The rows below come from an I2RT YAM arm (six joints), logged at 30 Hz.
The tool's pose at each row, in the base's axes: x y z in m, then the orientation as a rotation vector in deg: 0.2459 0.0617 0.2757 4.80 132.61 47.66; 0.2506 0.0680 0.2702 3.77 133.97 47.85; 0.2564 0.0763 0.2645 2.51 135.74 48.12; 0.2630 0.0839 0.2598 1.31 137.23 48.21; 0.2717 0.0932 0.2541 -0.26 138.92 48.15; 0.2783 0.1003 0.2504 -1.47 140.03 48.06; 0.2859 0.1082 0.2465 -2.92 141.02 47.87
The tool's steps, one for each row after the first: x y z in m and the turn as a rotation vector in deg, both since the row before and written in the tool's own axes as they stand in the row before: 0.0012 0.0011 0.0095 -0.03 1.52 -0.35; 0.0007 0.0024 0.0114 -0.03 1.97 -0.38; -0.0011 0.0022 0.0108 0.04 1.66 -0.44; -0.0023 0.0027 0.0135 0.10 1.90 -0.68; -0.0024 0.0024 0.0098 0.06 1.28 -0.57; -0.0033 0.0027 0.0108 0.05 1.21 -0.78
